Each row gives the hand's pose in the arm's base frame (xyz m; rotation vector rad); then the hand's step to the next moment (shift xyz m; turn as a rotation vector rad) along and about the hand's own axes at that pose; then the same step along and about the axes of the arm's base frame.
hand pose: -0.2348 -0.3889 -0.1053 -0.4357 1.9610 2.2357
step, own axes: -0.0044 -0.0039 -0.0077 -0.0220 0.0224 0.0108
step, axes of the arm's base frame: 0.0063 -0.0066 -0.0032 0.0130 0.0094 0.0291
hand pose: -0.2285 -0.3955 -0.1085 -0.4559 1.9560 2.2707
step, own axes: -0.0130 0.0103 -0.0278 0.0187 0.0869 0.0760
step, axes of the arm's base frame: 0.0138 -0.0275 0.0101 -0.0534 0.0582 0.0863
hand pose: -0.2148 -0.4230 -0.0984 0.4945 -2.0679 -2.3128
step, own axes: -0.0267 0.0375 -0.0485 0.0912 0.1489 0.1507
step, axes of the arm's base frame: 0.0288 -0.0465 0.0385 -0.1525 0.1073 0.1358
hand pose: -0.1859 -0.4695 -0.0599 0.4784 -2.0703 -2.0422
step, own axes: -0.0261 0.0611 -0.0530 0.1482 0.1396 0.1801
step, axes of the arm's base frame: 0.0376 -0.0403 0.0647 -0.2151 0.1142 0.1207
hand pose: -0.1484 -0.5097 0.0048 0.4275 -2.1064 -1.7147
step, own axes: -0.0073 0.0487 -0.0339 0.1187 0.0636 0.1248
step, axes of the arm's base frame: 0.0231 -0.0157 0.0528 -0.1634 0.0649 0.0529
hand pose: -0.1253 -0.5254 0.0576 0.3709 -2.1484 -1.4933
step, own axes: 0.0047 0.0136 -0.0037 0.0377 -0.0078 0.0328
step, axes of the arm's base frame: -0.0012 -0.0003 0.0148 -0.0498 0.0050 -0.0073
